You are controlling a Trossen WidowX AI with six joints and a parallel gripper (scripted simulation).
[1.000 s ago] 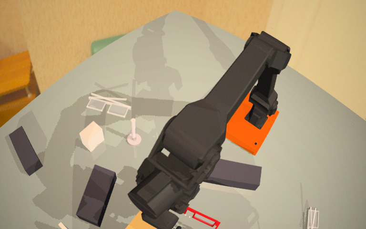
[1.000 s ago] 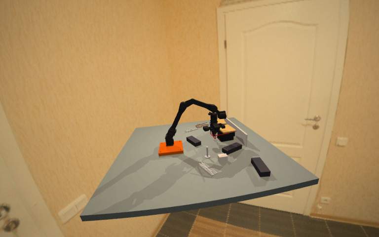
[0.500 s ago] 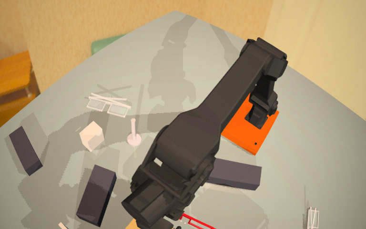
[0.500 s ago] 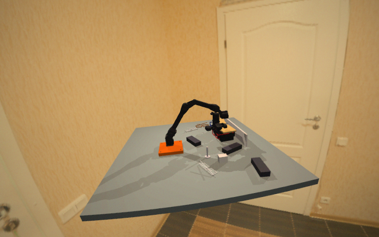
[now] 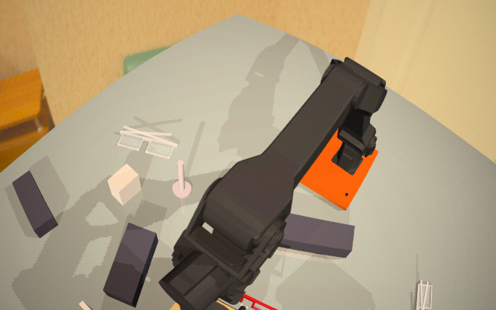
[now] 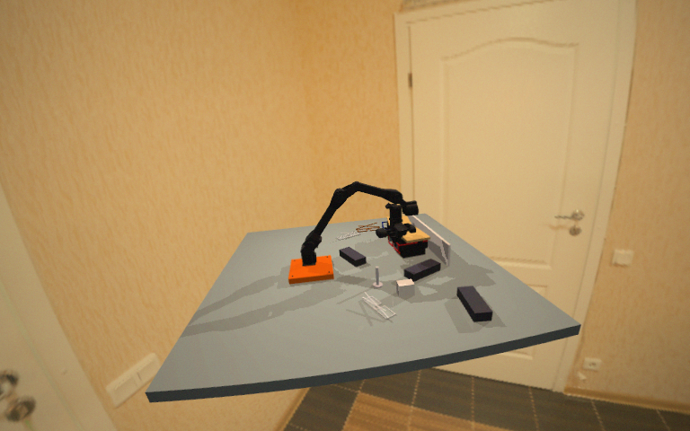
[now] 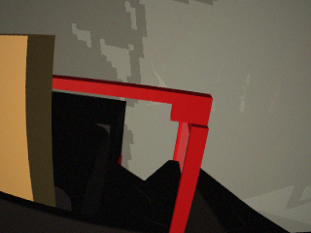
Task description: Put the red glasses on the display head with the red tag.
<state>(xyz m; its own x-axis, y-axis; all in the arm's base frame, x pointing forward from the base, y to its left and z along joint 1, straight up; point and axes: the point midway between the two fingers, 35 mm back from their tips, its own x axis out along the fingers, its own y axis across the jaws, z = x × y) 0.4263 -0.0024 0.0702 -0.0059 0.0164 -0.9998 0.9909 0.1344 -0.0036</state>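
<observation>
Now: the tan-topped display head 60 mm ahead of my gripper tip, 50 mm to the left of it and 10 mm below it. The rest, counted from my gripper tip: peg stand 220 mm to the right, 130 mm behind, 40 mm below; white panel 200 mm ahead, 160 mm to the left, 10 mm below; white cube 310 mm to the right, 40 mm below, 40 mm behind.
</observation>
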